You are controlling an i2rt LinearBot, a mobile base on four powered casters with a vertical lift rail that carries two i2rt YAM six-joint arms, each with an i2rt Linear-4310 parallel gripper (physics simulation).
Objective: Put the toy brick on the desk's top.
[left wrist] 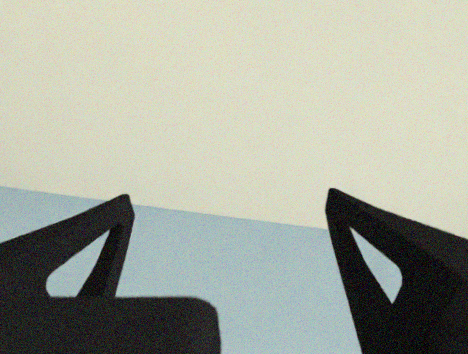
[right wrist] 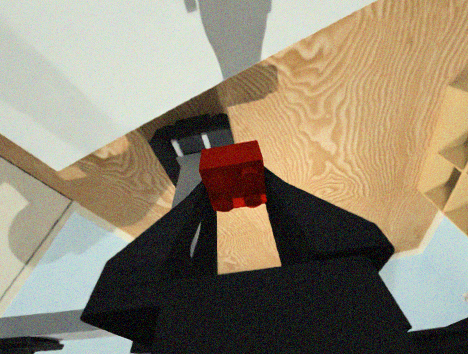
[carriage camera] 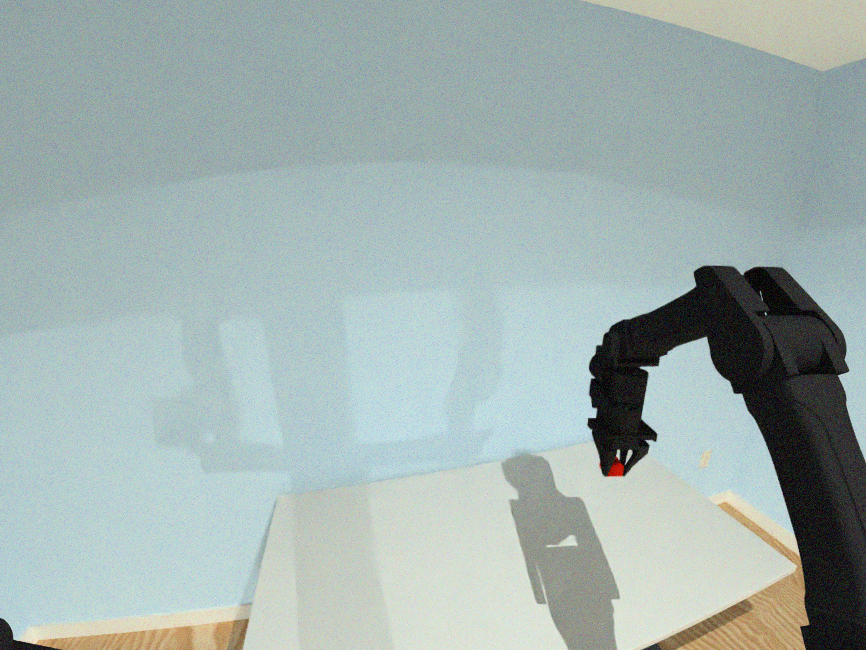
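Pixels of known places: left gripper, fingertip midpoint: [left wrist: 228,202]; right gripper, fingertip midpoint: [right wrist: 236,178] [carriage camera: 613,474]; left arm's base at its link origin: [right wrist: 21,345].
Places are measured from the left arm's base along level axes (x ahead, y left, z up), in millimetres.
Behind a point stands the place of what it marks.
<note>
The red toy brick [carriage camera: 615,468] @[x 416, y -637, z 3 mm] [right wrist: 232,172] @[x 444, y -639, z 4 mm] is held between the fingertips of my right gripper [carriage camera: 618,470] @[x 422, y -638, z -15 mm] [right wrist: 236,178] @[x 422, y -638, z -15 mm], which is shut on it. In the carriage view the brick shows in front of the far right part of the desk's white top [carriage camera: 447,552] @[x 680, y -341, z -511 mm] [right wrist: 100,65] @[x 457, y -305, z -511 mm]; its height above the top is hard to tell. In the right wrist view the brick shows against the floor and the robot's base, with the desk top at the upper left. My left gripper [left wrist: 228,202] @[x 47, y 7, z 433 mm] is open and empty, facing the wall and ceiling.
A blue wall [carriage camera: 391,230] @[x 1059, y -174, z 418 mm] stands behind the desk. The right arm [carriage camera: 790,391] @[x 145, y -609, z 291 mm] rises at the right of the carriage view. In the right wrist view the robot's dark base [right wrist: 192,135] @[x -23, y -342, z -932 mm] stands on the wooden floor [right wrist: 345,110] @[x -235, y -1424, z -1231 mm], and a light wooden shelf-like piece [right wrist: 452,110] @[x -364, y -2187, z -1152 mm] shows at the right edge.
</note>
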